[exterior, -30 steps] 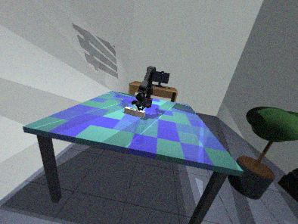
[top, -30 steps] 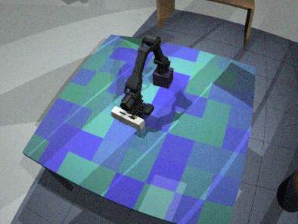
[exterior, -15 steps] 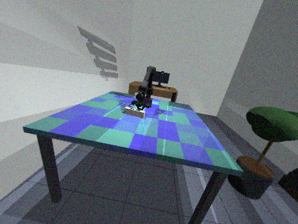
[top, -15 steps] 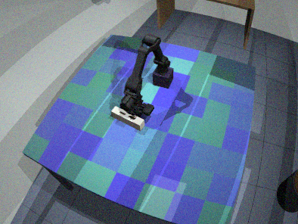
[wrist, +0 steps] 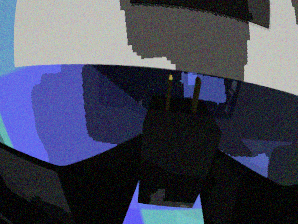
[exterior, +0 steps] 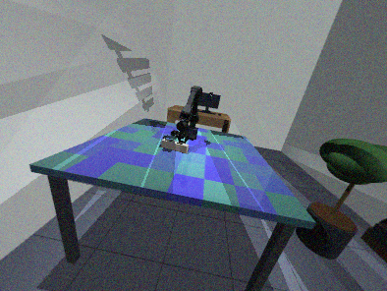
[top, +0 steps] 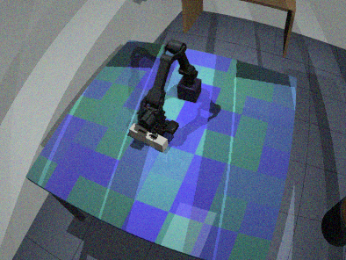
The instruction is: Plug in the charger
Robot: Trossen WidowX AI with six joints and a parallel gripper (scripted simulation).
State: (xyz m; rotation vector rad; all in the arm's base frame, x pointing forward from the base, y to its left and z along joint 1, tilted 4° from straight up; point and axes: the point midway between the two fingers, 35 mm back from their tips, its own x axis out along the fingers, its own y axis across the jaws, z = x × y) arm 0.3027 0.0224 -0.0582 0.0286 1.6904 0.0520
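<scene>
Now: gripper tip 20 mm short of the two-prong charger and 10 mm below it.
</scene>
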